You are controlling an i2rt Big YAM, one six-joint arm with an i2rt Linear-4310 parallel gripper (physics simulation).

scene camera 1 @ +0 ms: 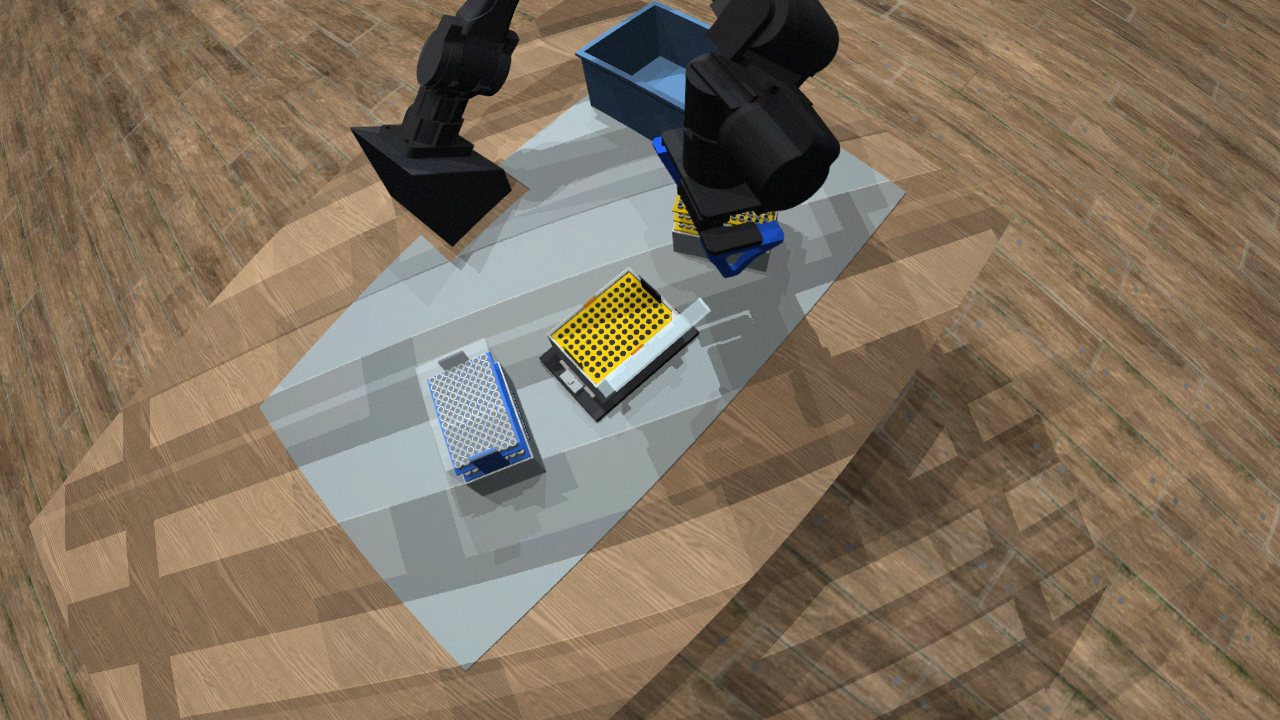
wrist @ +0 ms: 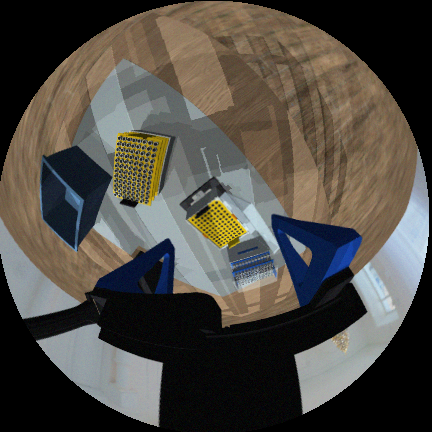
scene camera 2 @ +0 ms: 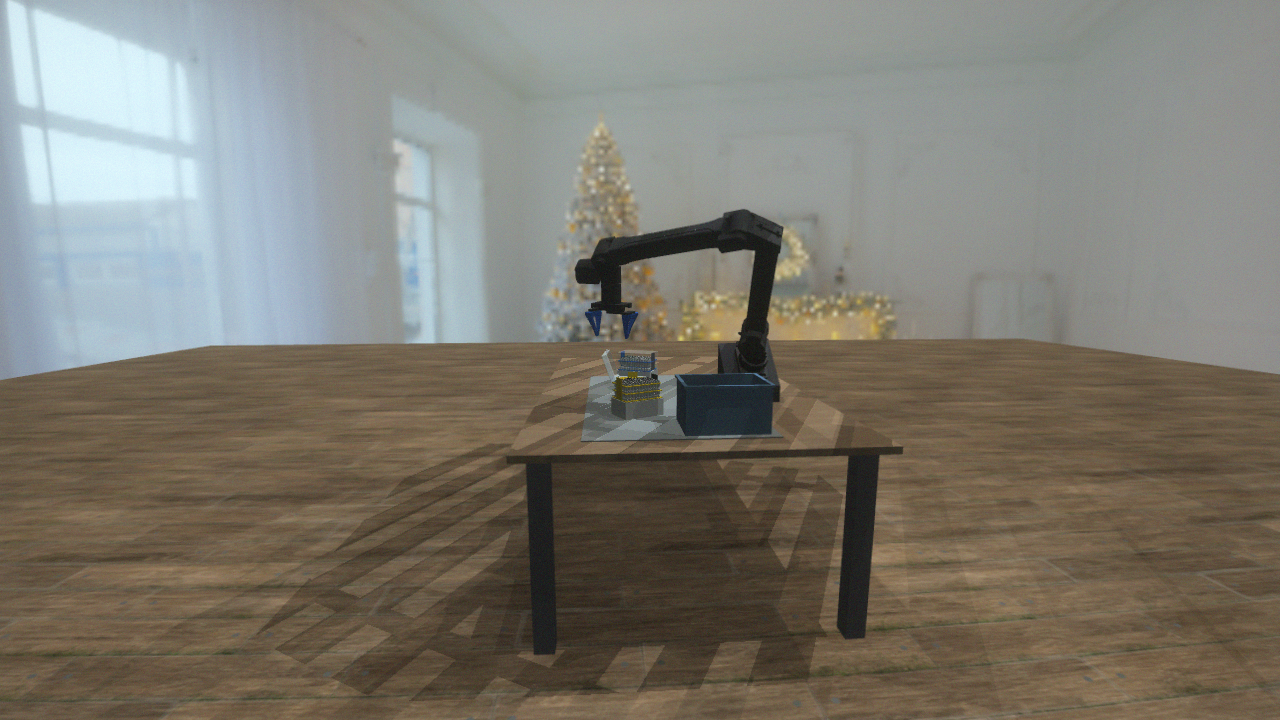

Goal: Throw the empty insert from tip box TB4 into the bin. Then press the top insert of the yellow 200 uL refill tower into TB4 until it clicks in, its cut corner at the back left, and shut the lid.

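My gripper (scene camera 1: 705, 232) (scene camera 2: 613, 336) (wrist: 219, 232) is open and empty, high above the table. In scene camera 1 the arm hides part of the yellow refill tower (scene camera 1: 682, 217) (scene camera 2: 637, 390) (wrist: 135, 170), a stack of yellow inserts on a grey base. The box TB4 stands in a dark holder (scene camera 1: 599, 411) with its clear lid (scene camera 1: 653, 351) (wrist: 259, 220) open. The yellow insert (scene camera 1: 613, 326) (wrist: 216, 224) sits in TB4, its holes dark and without tips. The blue bin (scene camera 1: 626, 92) (scene camera 2: 725, 407) (wrist: 92, 187) stands beyond the yellow tower. I cannot make out the cut corners.
A blue refill tower (scene camera 1: 474, 413) (scene camera 2: 636, 362) (wrist: 252, 265) stands on the other side of TB4 from the yellow tower. The towers and TB4 stand on a pale grey mat (scene camera 1: 465, 617) (wrist: 125, 75). The arm's black base (scene camera 1: 429, 183) is beside the mat.
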